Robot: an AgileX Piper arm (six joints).
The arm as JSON. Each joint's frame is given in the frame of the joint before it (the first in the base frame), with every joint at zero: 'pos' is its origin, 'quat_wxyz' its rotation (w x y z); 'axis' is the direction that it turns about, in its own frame. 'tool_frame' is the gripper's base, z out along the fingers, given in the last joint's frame.
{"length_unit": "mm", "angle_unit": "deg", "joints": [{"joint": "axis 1", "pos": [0.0, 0.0, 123.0], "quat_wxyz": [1.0, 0.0, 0.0, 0.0], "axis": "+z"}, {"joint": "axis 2", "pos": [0.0, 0.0, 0.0], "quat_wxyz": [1.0, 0.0, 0.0, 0.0], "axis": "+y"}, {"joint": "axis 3", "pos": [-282.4, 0.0, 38.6], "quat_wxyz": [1.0, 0.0, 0.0, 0.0], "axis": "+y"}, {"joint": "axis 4", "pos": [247.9, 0.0, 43.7], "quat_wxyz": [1.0, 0.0, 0.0, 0.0], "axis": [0.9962, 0.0, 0.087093]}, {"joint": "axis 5", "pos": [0.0, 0.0, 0.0], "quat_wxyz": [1.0, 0.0, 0.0, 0.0], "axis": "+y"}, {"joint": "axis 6", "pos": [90.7, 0.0, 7.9], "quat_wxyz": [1.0, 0.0, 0.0, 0.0], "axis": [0.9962, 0.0, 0.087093]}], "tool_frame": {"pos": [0.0, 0.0, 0.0], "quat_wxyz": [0.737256, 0.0, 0.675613, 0.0]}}
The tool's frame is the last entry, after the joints.
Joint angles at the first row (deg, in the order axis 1, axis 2, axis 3, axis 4, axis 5, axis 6):
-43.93, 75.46, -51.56, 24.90, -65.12, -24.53
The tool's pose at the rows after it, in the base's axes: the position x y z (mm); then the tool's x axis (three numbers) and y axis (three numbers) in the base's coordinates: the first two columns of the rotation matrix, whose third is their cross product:
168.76 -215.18 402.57 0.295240 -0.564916 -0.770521 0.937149 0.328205 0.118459
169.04 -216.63 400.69 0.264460 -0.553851 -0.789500 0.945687 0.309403 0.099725
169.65 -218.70 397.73 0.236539 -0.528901 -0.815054 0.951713 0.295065 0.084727
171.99 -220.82 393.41 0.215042 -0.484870 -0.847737 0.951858 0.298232 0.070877
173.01 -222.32 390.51 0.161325 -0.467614 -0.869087 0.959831 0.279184 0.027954
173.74 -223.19 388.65 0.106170 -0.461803 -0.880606 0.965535 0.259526 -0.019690
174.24 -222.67 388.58 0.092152 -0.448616 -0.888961 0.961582 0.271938 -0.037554
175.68 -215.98 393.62 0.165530 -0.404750 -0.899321 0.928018 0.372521 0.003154
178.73 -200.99 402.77 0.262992 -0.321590 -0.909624 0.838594 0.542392 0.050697
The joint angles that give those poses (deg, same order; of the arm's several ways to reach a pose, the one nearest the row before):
-43.93, 75.46, -51.56, 27.31, -65.12, -25.09
-43.93, 75.46, -51.56, 28.29, -63.90, -27.09
-43.93, 75.46, -51.56, 29.70, -61.97, -28.96
-43.82, 75.45, -51.56, 31.09, -58.84, -30.27
-43.82, 75.46, -51.56, 32.18, -56.90, -33.57
-43.82, 75.46, -51.56, 32.82, -55.64, -36.88
-43.93, 75.05, -51.56, 32.56, -53.71, -37.42
-43.93, 73.16, -51.56, 29.52, -48.66, -31.47
-43.93, 69.80, -51.56, 20.69, -40.17, -18.99

